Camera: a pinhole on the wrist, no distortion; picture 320 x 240 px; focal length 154.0 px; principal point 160.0 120.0 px. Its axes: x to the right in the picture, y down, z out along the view. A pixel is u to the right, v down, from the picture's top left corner.
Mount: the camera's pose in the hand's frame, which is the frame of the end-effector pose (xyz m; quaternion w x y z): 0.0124 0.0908 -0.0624 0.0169 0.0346 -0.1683 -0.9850
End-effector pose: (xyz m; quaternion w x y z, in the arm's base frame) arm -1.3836 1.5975 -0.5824 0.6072 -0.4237 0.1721 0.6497
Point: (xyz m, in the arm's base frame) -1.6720 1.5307 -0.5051
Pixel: 249.3 40.0
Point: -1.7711 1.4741 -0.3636
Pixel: 291.4 47.3
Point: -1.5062 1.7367 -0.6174
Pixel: 66.6 173.0
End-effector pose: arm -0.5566 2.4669 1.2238 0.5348 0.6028 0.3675 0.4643
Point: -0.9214 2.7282 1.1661
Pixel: behind the camera
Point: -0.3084 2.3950 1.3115
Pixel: 145.3 178.1
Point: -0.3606 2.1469 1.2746
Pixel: 260.2 169.5
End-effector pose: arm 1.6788 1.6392 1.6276 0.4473 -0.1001 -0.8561 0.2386
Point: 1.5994 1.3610 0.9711
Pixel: 304.6 167.5
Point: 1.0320 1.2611 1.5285
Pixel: outside the picture
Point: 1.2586 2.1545 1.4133
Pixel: 54.0 9.3
